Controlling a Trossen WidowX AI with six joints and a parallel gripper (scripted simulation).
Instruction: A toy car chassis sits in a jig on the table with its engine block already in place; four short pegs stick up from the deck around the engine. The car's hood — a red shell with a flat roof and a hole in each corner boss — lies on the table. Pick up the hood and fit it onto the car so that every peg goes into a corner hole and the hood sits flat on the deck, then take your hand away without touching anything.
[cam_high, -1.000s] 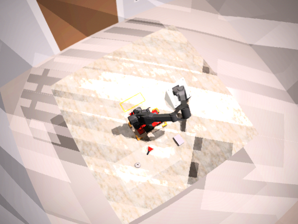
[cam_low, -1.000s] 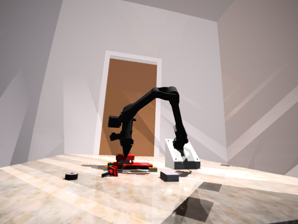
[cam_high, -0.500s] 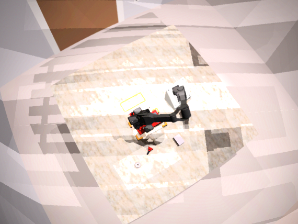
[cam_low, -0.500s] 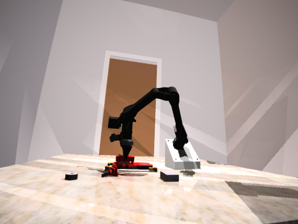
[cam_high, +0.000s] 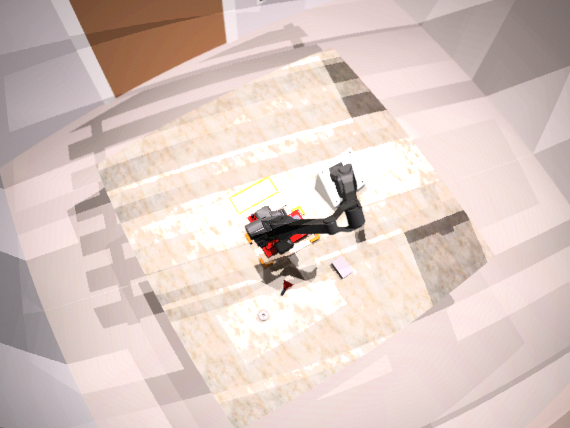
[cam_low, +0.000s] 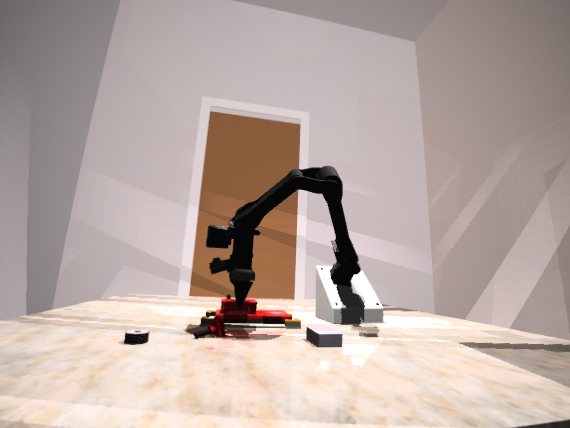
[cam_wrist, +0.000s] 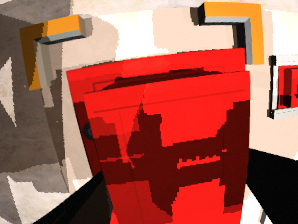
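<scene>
Right now the red hood is 1 cm above my gripper tip. From my gripper tip the other things lie so: dark round disc (19 cm ahead, 24 cm to the left, 3 cm below).
</scene>
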